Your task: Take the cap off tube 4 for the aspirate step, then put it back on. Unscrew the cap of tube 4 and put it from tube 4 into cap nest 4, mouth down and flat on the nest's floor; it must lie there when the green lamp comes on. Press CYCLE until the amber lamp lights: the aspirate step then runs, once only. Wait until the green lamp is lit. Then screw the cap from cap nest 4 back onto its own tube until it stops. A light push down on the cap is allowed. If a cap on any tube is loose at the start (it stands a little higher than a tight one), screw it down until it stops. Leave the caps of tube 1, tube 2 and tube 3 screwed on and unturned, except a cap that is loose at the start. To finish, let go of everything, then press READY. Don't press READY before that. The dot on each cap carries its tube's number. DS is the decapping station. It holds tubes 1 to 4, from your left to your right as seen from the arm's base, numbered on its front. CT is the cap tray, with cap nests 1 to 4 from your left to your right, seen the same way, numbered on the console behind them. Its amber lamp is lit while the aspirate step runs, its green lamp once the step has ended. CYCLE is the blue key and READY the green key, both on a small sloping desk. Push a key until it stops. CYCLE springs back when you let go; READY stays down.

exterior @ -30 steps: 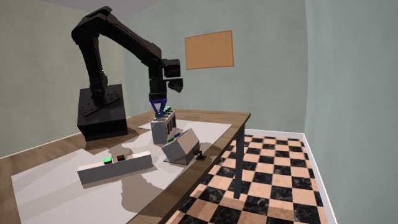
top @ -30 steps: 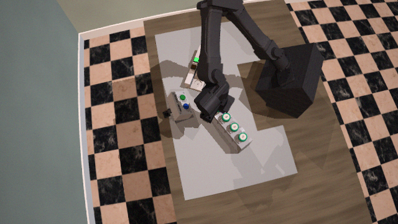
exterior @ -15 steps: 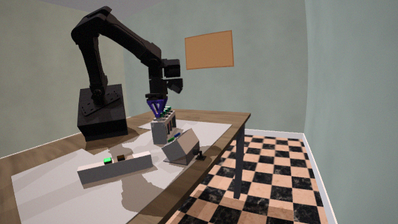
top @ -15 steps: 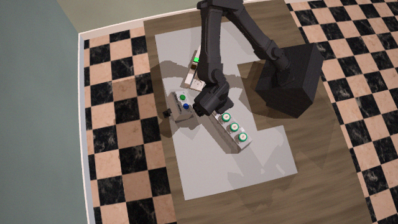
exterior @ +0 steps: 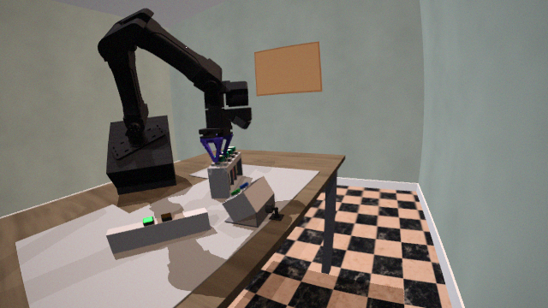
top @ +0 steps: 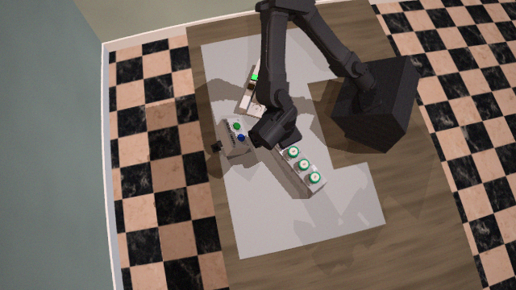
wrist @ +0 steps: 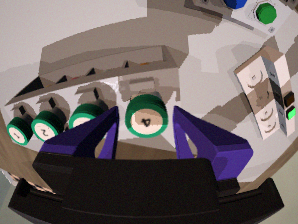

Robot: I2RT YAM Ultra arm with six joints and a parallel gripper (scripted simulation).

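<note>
Now: the cap 3 20 mm behind my hand and 50 mm to the left of it. Also, from my hand: cap 2 (50 mm behind, 90 mm to the left); then green ready key (140 mm ahead, 90 mm to the right, 50 mm below); then blue cycle key (130 mm ahead, 50 mm to the right, 50 mm below).
</note>
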